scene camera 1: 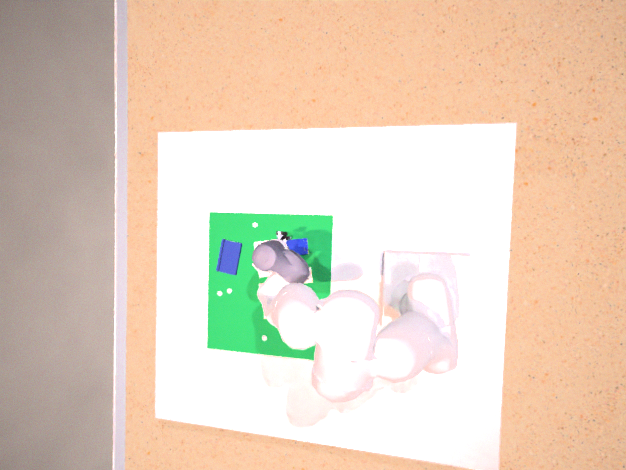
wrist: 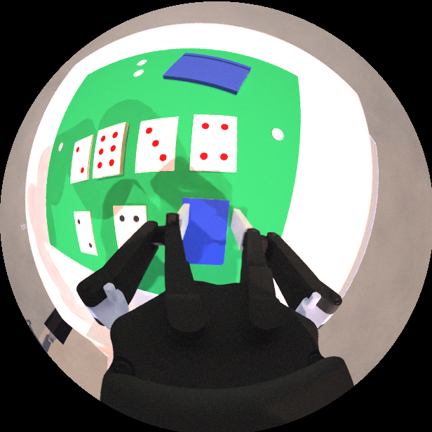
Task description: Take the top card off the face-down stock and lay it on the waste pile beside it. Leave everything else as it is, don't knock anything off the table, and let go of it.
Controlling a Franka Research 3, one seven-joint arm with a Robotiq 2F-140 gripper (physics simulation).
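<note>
The face-down stock point(scene camera 1: 297, 246) point(wrist: 206, 245) is a blue rectangle on the green mat, close under the fingers. My gripper point(wrist: 210, 215) is open partway. In the wrist view its left fingertip overlaps the left edge of the stock and its right fingertip stands a little off the right edge, over green mat. No card is held between the fingers. A white face-up card with black dots point(wrist: 131, 219) lies left of the stock, partly hidden by the left finger linkage; it is the nearest pile beside the stock. The fingertips' exact height over the stock cannot be told.
Face-up cards with red dots point(wrist: 213, 144) point(wrist: 156, 145) point(wrist: 110, 150) point(wrist: 81, 159) stand in a row beyond the stock. Another black-dotted card point(wrist: 85, 233) lies far left. A blue flat block point(scene camera 1: 229, 257) point(wrist: 207, 72) and white discs point(scene camera 1: 254, 224) point(wrist: 277, 134) are on the green mat point(scene camera 1: 232, 323).
</note>
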